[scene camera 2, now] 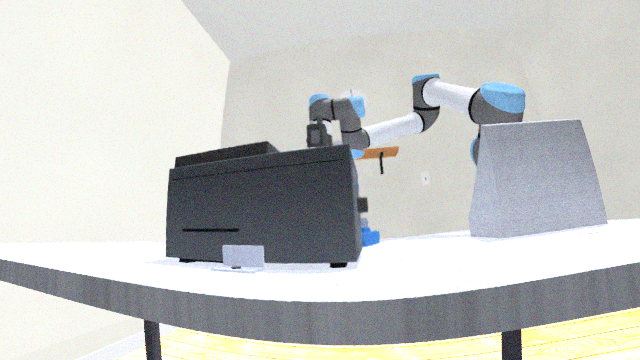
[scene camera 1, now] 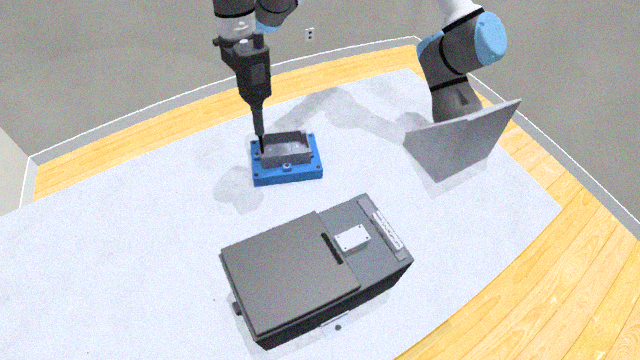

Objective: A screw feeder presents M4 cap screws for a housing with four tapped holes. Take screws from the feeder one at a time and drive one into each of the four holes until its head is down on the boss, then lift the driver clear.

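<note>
The grey open-topped housing (scene camera 1: 286,159) sits on the blue fixture (scene camera 1: 290,176) (scene camera 2: 370,237). My screwdriver (scene camera 1: 262,151) stands nearly upright, its thin bit down at the housing's near left corner in scene camera 1. Whether a screw is on the tip or in that hole is too small to tell. In scene camera 2 the driver's dark body (scene camera 2: 318,135) shows above the feeder, and its tip is hidden. The dark screw feeder (scene camera 1: 295,272) (scene camera 2: 260,210) stands nearer the camera than the fixture. The screws in the bosses cannot be made out.
A grey slanted panel (scene camera 1: 462,142) (scene camera 2: 540,180) stands on the table at the right, in front of the arm's base. A white block (scene camera 1: 352,237) sits on top of the feeder. A small clear bracket (scene camera 2: 243,256) stands at the feeder's near side.
</note>
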